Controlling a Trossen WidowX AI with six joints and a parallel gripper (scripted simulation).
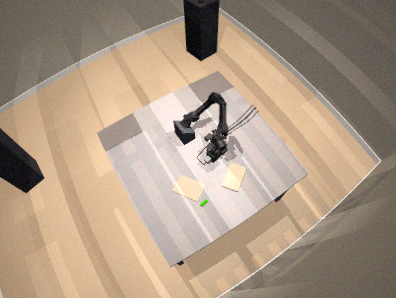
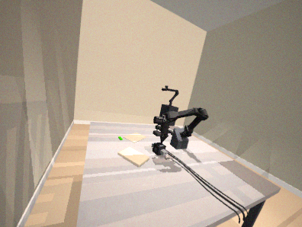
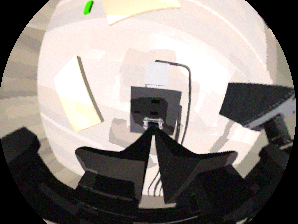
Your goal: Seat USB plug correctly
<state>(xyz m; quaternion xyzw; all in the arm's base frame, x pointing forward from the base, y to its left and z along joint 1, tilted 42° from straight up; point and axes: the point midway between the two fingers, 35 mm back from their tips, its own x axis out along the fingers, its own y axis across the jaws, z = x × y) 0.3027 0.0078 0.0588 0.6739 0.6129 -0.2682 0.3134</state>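
Right now the USB plug is 10 mm below my gripper tip. Also, from my gripper tip: green block (320 mm to the right, 230 mm ahead, 100 mm below); pale socket (30 mm below).
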